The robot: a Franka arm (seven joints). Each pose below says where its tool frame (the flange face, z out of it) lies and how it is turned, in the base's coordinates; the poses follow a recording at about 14 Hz.
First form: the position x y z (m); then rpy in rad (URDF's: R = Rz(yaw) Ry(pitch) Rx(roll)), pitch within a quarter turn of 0, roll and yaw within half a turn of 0.
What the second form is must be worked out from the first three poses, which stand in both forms.
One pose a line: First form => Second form
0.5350, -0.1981, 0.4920, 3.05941, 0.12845, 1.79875 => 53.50, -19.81, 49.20, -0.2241, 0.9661, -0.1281, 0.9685, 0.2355, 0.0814
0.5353, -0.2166, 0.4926, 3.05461, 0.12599, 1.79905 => 53.53, -21.66, 49.26, -0.2245, 0.9663, -0.1257, 0.9679, 0.2361, 0.0862
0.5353, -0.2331, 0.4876, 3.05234, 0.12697, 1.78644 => 53.53, -23.31, 48.76, -0.2123, 0.9690, -0.1266, 0.9705, 0.2242, 0.0884
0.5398, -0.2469, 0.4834, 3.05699, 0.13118, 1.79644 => 53.98, -24.69, 48.34, -0.2218, 0.9663, -0.1308, 0.9687, 0.2337, 0.0838
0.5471, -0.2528, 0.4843, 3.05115, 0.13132, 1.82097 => 54.71, -25.28, 48.43, -0.2454, 0.9605, -0.1309, 0.9620, 0.2580, 0.0895
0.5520, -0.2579, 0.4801, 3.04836, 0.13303, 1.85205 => 55.20, -25.79, 48.01, -0.2751, 0.9522, -0.1326, 0.9531, 0.2882, 0.0923
